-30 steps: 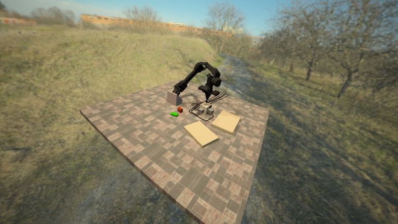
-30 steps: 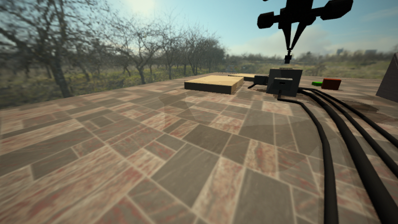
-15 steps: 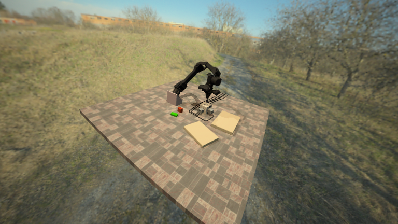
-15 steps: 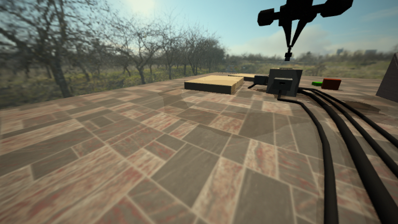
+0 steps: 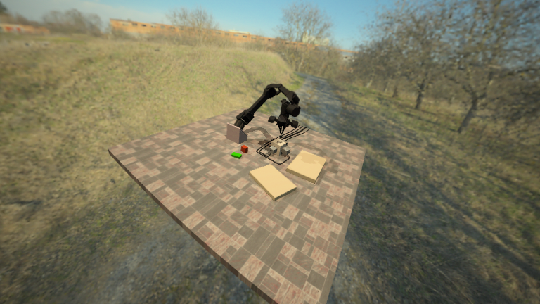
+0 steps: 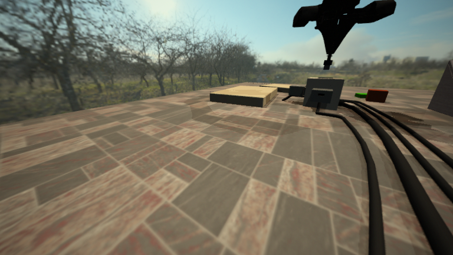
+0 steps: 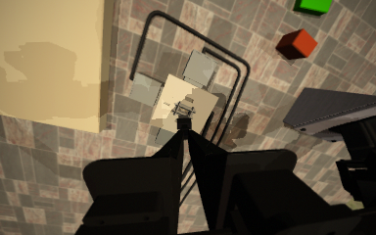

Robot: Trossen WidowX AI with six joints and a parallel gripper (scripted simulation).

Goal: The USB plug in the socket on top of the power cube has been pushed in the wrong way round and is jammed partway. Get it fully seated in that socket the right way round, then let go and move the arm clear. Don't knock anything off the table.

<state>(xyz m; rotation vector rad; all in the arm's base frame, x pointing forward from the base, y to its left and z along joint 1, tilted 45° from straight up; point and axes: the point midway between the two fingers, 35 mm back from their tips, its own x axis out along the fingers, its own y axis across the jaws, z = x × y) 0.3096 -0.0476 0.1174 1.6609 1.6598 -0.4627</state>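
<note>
The USB plug is 20 mm below my gripper tip. The rest, counted from my gripper tip: red block (180 mm behind, 150 mm to the right, 120 mm below); then green block (230 mm to the right, 180 mm behind, 130 mm below).
</note>
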